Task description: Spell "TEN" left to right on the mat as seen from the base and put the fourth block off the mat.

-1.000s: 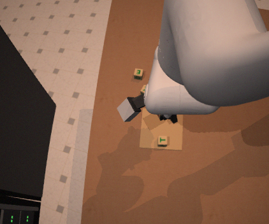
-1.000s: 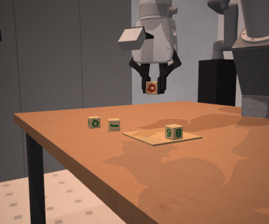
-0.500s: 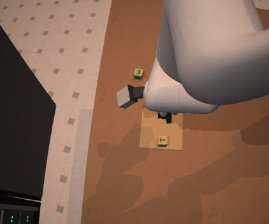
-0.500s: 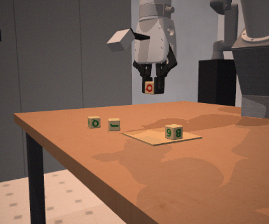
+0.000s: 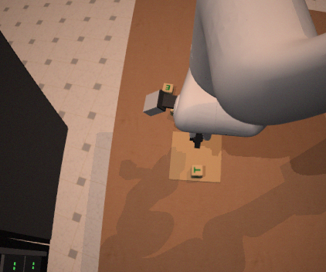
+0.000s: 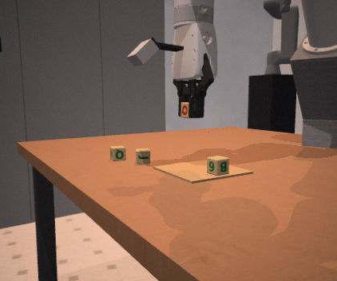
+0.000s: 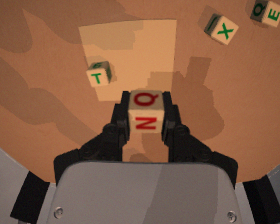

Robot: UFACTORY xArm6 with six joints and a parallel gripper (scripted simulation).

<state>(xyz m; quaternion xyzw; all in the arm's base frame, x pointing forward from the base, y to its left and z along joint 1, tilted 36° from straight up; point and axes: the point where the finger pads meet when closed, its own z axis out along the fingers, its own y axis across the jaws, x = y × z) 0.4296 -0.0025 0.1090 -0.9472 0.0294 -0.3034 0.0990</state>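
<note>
My gripper is now 120 mm above the tan mat, 30 mm to the right of it and 10 mm past it. The rest, counted from my hand: X block 110 mm below, 100 mm to the right, 60 mm ahead; E block 170 mm to the right, 110 mm below, 100 mm ahead; T block 110 mm below, 70 mm to the left, 10 mm behind.
</note>
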